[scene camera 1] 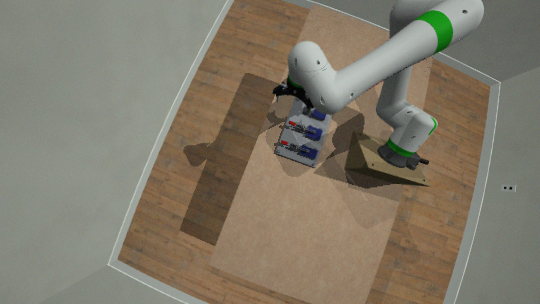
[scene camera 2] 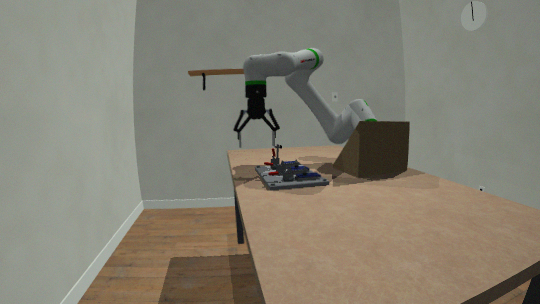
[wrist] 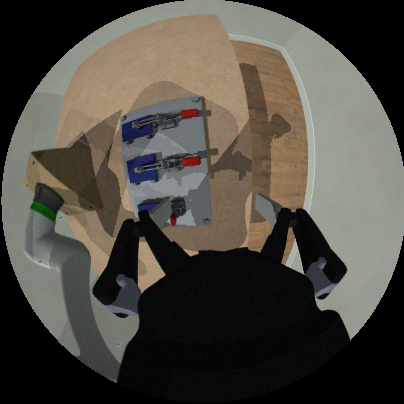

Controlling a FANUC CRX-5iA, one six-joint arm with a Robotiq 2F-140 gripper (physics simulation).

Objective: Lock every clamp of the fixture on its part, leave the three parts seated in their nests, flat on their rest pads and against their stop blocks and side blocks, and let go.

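Frame: origin at the arm's base, x left, y back, z up, level; metres.
Seen in the pictures: gripper, fingertip midpoint: (scene camera 1: 291, 104) (scene camera 2: 257, 146) (wrist: 213, 203); arm's base, link origin: (scene camera 1: 391, 157) (scene camera 2: 374, 141) (wrist: 48, 193).
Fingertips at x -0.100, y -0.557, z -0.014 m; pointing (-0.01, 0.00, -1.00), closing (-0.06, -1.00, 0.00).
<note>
Offsets run from my fingertips to a thing's top centre. "spot": to the spot under its first point. Level surfaces: height alone.
The grey fixture plate (scene camera 1: 295, 158) (scene camera 2: 300, 185) (wrist: 195, 187) carries three blue parts. Two clamps have red handles @(spot: dz -0.076, dx +0.178, dy +0.025 m) (wrist: 189, 113) @(dz -0.058, dx +0.072, dy +0.035 m) (wrist: 191, 161) lying flat, with their arms down over the far part @(dz -0.097, dx +0.187, dy +0.167 m) (wrist: 131, 131) and middle part @(dz -0.092, dx +0.077, dy +0.166 m) (wrist: 141, 175) in the wrist view. The third clamp stands open in scene camera 2, its red handle @(dz -0.018, dx -0.036, dy +0.082 m) (scene camera 2: 273, 153) (wrist: 173, 219) and arm upright. Its blue part @(spot: dz -0.087, dx -0.027, dy +0.165 m) (scene camera 1: 319, 115) (wrist: 144, 206) is partly hidden by a finger in the wrist view. My gripper (scene camera 2: 257, 145) (wrist: 213, 203) is open and empty, above the plate's open-clamp end, one finger near that clamp. Exact seating is too small to tell.
The plate lies on the tan table @(dz -0.128 m) (scene camera 1: 300, 215) (scene camera 2: 400, 225) (wrist: 195, 55), near its long edge. The wedge-shaped robot base (scene camera 1: 362, 155) (scene camera 2: 382, 150) (wrist: 65, 170) stands across the table from that edge.
</note>
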